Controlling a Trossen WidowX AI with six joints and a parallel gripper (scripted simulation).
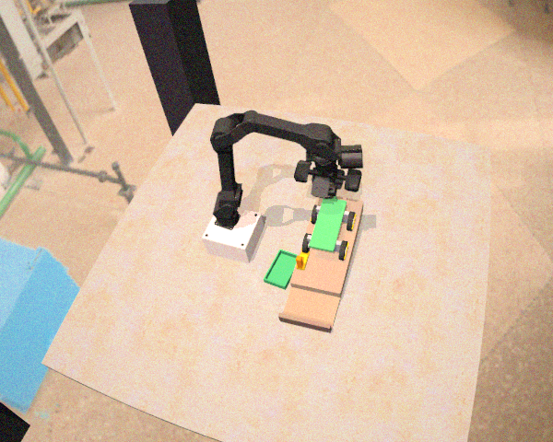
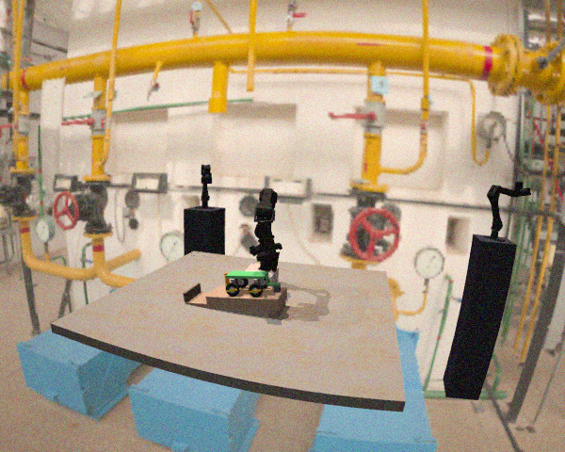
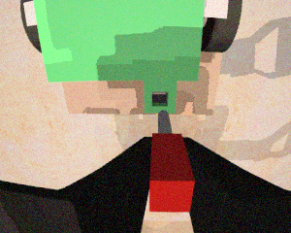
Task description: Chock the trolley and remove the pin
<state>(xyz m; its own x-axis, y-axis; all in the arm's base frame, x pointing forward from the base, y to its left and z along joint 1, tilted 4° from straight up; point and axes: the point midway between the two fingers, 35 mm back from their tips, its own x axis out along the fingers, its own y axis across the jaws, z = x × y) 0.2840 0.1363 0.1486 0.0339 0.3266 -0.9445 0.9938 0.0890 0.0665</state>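
The green tray is 80 mm behind my gripper tip, 220 mm to the right of it and 180 mm below it. Round my gripper tip: red-headed stop pin right at my gripper tip; then wooden ramp 30 mm ahead, 110 mm to the right, 130 mm below; then trolley 30 mm ahead, 110 mm to the right, 60 mm below.
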